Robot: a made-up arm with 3 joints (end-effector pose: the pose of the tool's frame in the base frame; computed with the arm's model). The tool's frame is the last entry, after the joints.
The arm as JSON. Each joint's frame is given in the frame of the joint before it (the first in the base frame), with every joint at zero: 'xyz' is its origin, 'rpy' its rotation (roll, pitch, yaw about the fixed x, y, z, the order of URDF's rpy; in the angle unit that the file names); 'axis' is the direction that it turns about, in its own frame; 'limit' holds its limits. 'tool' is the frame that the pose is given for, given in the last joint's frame.
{
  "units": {
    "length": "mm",
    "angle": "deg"
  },
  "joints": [
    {
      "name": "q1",
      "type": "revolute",
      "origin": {
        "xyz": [
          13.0,
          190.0,
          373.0
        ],
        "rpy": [
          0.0,
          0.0,
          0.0
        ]
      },
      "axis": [
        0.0,
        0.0,
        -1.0
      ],
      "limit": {
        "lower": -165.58,
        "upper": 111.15
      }
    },
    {
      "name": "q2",
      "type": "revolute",
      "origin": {
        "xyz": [
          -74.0,
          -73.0,
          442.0
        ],
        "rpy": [
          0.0,
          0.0,
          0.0
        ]
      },
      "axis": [
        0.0,
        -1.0,
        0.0
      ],
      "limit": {
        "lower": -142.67,
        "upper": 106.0
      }
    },
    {
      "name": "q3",
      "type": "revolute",
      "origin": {
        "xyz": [
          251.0,
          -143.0,
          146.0
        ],
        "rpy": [
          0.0,
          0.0,
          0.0
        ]
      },
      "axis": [
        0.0,
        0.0,
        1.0
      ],
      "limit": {
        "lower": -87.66,
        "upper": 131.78
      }
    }
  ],
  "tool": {
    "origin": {
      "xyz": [
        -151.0,
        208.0,
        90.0
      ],
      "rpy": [
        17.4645,
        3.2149,
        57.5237
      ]
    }
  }
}
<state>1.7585 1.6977 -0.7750</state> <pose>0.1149 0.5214 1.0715 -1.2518 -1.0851 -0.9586</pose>
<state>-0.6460 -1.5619 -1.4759</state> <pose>0.1732 0.2532 0.3734 -0.5830 1.3539 -0.0942</pose>
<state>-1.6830 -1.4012 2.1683</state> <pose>0.4471 0.4264 0.6932 -0.7459 -1.2054 -0.9940</pose>
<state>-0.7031 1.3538 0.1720</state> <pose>-0.1844 -0.0257 0.9309 -0.2180 -1.1967 1.7153</pose>
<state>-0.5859 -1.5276 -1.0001</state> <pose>0.1472 0.3072 0.4810 -0.2228 1.5728 0.2196</pose>
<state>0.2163 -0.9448 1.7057</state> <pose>0.0804 -0.2278 0.9004 1.2942 0.5169 2.3251</pose>
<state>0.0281 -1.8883 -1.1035</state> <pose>0.0484 0.2015 0.3911 0.1363 1.9097 -0.3844</pose>
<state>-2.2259 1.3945 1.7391</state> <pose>0.5090 0.2005 0.9265 0.6250 1.3219 -1.3104</pose>
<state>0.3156 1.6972 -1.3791</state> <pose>-0.3397 0.2756 1.2083 0.2881 -1.7344 -0.2502</pose>
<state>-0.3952 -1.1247 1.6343</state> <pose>0.3086 -0.0983 0.8690 -1.4086 -1.1104 -2.5045</pose>
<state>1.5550 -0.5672 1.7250</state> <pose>-0.3824 0.0730 0.9772 0.7396 -0.0993 1.2003</pose>
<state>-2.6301 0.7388 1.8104</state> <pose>0.3631 0.4660 1.0466 0.3636 0.6831 -0.9191</pose>
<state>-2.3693 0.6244 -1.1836</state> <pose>-0.0615 0.2593 1.2325 0.8463 0.1348 2.1724</pose>
